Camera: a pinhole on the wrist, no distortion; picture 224 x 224 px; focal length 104.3 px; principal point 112.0 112.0 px. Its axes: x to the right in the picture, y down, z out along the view. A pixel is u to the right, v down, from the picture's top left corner.
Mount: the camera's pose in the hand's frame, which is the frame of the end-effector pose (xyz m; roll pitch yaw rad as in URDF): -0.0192 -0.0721 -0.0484 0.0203 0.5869 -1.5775
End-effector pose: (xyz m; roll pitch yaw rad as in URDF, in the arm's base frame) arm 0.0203 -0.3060 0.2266 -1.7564 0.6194 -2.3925
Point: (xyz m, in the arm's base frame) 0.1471 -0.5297 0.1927
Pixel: 31 153
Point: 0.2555 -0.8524 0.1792
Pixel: 67 155
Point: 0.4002 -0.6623 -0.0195
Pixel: outside the picture
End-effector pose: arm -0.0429 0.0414 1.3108 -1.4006 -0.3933 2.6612
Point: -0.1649 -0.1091 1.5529
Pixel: 87 170
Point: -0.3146 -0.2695 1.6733
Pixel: 81 167
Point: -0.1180 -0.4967 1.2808
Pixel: 7 73
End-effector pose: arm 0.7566 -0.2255 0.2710 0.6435 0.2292 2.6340
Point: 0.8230 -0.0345 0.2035
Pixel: 133 157
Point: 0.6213 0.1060 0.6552
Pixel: outside the picture
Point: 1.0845 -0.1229 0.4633
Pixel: 65 21
